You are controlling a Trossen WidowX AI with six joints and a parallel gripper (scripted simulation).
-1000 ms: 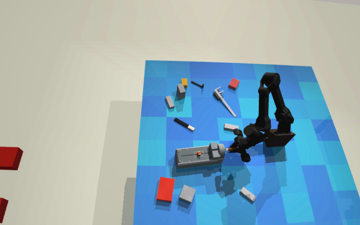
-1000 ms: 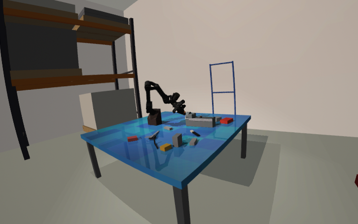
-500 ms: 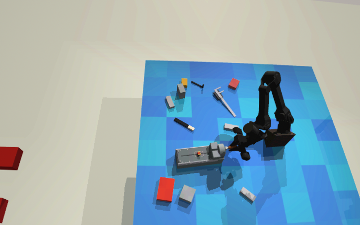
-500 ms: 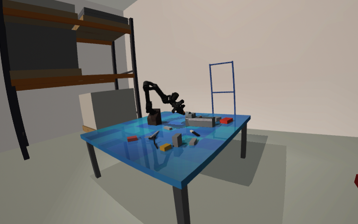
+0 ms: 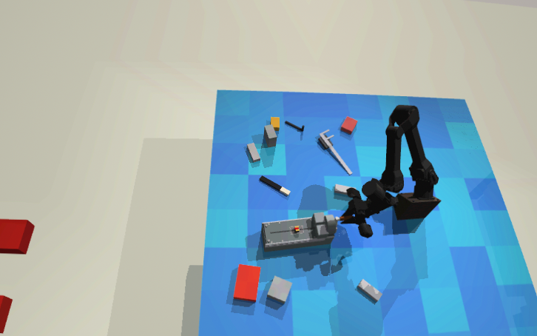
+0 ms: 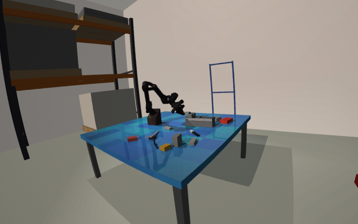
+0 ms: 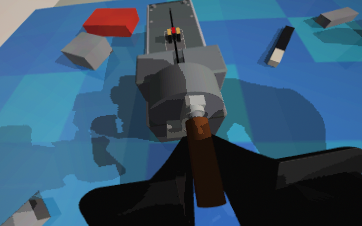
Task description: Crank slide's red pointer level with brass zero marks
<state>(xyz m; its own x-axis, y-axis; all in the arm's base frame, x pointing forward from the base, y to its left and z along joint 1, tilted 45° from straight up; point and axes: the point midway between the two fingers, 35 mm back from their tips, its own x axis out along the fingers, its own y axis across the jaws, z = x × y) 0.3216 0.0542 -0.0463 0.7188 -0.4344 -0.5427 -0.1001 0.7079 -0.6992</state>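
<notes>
The red pointer lies 17 cm ahead of my gripper tip, 2 cm to the left of it and 1 cm below it. The rest, counted from my gripper tip: red block 15 cm behind, 52 cm to the right, 8 cm below; then brown crank handle 2 cm behind, 2 cm above; then black key 9 cm ahead, 52 cm to the right, 8 cm below.
</notes>
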